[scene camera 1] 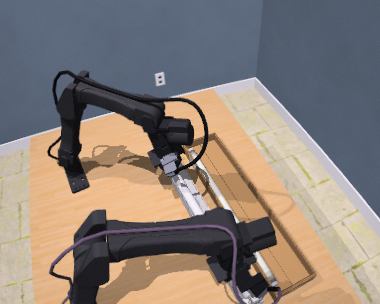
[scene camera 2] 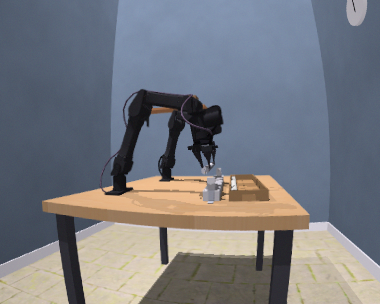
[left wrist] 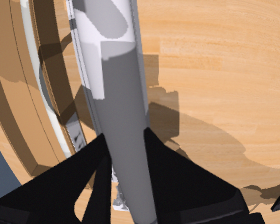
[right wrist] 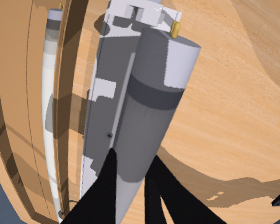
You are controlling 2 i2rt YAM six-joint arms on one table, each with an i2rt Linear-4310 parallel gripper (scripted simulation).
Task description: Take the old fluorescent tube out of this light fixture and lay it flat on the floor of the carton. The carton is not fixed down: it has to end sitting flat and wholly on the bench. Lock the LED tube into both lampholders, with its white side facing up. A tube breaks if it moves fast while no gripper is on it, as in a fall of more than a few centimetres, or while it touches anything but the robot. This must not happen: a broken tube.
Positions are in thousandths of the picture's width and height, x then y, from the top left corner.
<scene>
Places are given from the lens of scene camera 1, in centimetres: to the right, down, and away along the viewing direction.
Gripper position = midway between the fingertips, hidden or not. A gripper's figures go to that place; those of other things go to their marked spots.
my left gripper (scene camera 1: 457,561): -5, 6, 101
brown carton (scene camera 1: 754,860): 29, 33, 88
</scene>
